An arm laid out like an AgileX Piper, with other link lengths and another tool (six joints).
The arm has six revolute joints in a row. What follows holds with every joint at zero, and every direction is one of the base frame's. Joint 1 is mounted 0.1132 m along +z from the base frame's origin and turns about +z. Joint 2 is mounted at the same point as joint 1 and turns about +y. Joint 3 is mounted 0.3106 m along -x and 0.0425 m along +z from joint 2 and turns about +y. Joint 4 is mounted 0.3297 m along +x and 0.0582 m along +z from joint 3 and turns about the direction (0.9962, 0, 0.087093). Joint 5 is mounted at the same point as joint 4 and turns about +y. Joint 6 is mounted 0.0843 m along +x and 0.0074 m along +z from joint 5 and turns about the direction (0.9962, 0, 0.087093). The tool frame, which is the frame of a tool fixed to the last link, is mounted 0.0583 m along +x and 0.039 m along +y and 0.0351 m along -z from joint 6; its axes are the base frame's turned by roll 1.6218, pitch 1.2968 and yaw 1.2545 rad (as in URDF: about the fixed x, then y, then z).
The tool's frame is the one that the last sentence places.
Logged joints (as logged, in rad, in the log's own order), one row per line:
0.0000 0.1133 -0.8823 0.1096 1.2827 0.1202
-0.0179 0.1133 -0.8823 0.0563 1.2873 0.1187
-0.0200 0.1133 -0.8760 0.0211 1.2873 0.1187
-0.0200 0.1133 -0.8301 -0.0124 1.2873 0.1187
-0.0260 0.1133 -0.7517 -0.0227 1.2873 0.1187
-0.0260 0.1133 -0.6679 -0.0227 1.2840 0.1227
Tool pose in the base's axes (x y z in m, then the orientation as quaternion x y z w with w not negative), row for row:
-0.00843 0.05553 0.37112 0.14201 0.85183 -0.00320 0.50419
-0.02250 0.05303 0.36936 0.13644 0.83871 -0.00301 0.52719
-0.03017 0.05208 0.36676 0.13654 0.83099 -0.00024 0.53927
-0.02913 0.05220 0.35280 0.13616 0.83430 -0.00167 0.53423
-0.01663 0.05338 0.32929 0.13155 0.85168 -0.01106 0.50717
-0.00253 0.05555 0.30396 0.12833 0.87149 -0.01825 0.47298
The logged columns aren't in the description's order. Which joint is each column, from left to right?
Columns, left to right: joint 6, joint 1, joint 3, joint 2, joint 5, joint 4.
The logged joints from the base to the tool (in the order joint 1, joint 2, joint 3, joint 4, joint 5, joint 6), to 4 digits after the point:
0.1133 0.1096 -0.8823 0.1202 1.2827 0.0000
0.1133 0.0563 -0.8823 0.1187 1.2873 -0.0179
0.1133 0.0211 -0.8760 0.1187 1.2873 -0.0200
0.1133 -0.0124 -0.8301 0.1187 1.2873 -0.0200
0.1133 -0.0227 -0.7517 0.1187 1.2873 -0.0260
0.1133 -0.0227 -0.6679 0.1227 1.2840 -0.0260

